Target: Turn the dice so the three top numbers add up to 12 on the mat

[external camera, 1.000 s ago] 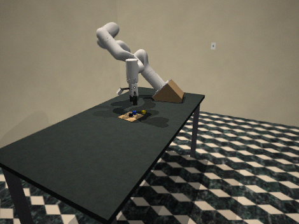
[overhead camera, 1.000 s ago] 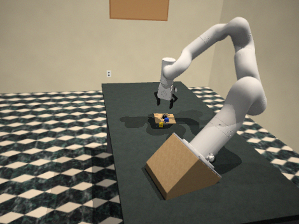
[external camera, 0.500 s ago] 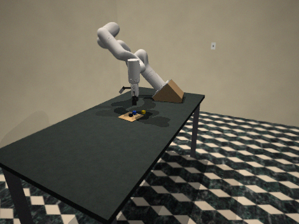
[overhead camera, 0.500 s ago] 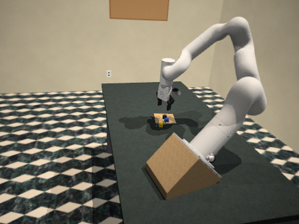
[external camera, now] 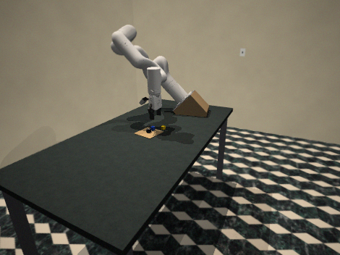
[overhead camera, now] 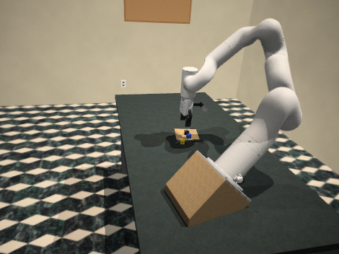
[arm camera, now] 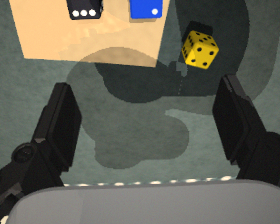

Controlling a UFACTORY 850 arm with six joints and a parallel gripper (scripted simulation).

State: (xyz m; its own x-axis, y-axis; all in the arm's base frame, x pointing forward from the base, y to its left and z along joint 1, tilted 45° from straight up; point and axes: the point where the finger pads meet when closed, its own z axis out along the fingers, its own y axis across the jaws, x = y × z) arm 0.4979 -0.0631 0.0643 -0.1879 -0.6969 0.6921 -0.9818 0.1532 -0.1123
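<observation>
The yellow die lies 10 cm below my hand, 5 cm behind it and 4 cm to the left of it. From my hand the other things lie so: tan mat (11 cm below, 4 cm to the right, 4 cm ahead); blue die (9 cm below, 3 cm to the right, 1 cm behind); black die (9 cm below, 4 cm to the right, 4 cm ahead).
</observation>
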